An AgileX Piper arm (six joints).
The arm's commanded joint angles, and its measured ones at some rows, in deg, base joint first. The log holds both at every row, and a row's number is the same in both.
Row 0, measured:
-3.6 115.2 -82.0 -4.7 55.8 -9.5
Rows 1 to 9, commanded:
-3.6 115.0 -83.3 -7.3 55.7 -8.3
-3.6 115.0 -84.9 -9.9 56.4 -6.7
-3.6 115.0 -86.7 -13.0 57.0 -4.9
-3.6 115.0 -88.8 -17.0 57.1 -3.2
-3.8 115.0 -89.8 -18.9 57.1 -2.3
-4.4 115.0 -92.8 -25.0 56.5 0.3
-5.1 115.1 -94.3 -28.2 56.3 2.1
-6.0 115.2 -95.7 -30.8 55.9 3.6
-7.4 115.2 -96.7 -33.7 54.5 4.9
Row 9, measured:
-5.6 115.3 -95.3 -29.3 56.2 2.8
